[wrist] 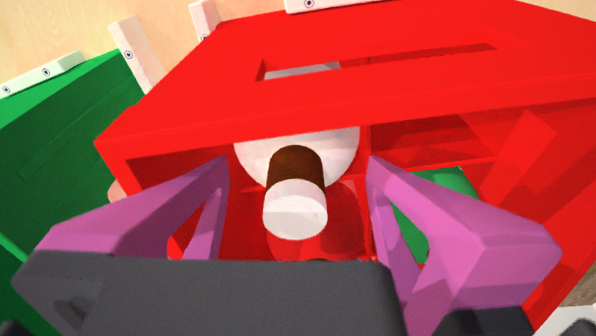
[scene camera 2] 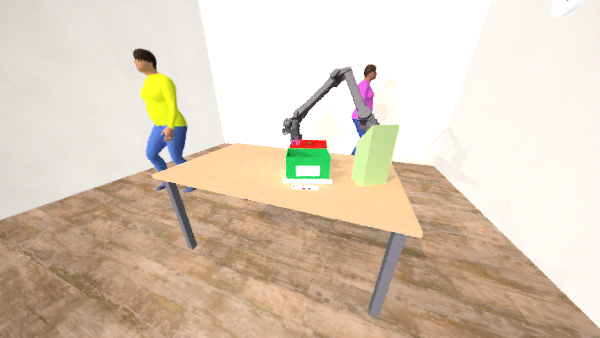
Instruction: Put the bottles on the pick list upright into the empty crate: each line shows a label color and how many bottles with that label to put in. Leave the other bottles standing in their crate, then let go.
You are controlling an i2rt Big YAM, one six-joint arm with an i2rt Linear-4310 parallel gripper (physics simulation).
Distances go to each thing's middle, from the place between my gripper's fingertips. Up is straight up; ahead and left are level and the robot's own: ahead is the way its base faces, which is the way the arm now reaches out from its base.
My gripper is now 10 cm to the left of the green bottle (wrist: 453, 178), 7 cm past it and 5 cm above it.
